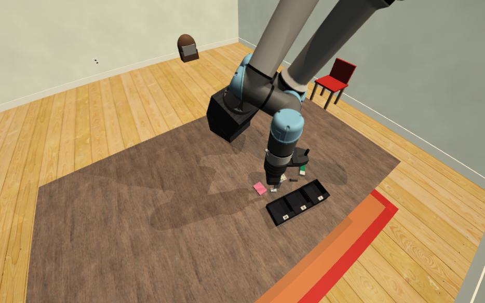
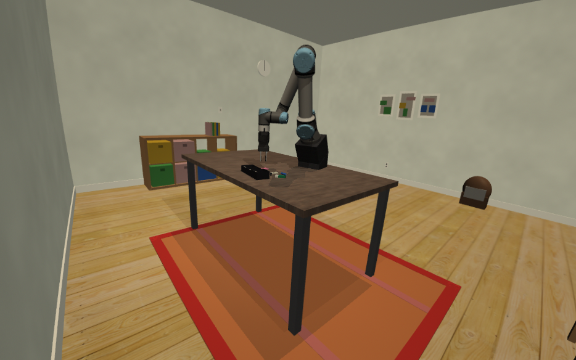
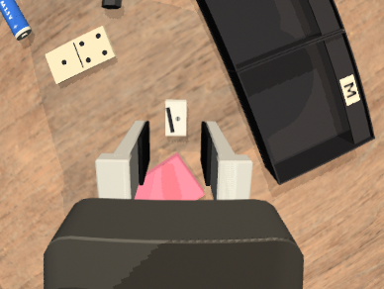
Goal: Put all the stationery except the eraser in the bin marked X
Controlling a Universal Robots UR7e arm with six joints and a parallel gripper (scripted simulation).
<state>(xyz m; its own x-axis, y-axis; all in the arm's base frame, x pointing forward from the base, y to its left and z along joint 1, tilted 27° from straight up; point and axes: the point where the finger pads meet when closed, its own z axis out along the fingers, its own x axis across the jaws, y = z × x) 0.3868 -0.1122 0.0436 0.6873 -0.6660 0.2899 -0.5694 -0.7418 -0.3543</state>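
The pencil sharpener is 8 cm below my hand. From my hand the other things lie so: domino: 2 cm behind, 8 cm to the left, 9 cm below; black three-part bin: 10 cm ahead, 3 cm to the left, 7 cm below; pink sticky-note pad: 4 cm behind, 4 cm to the right, 9 cm below.
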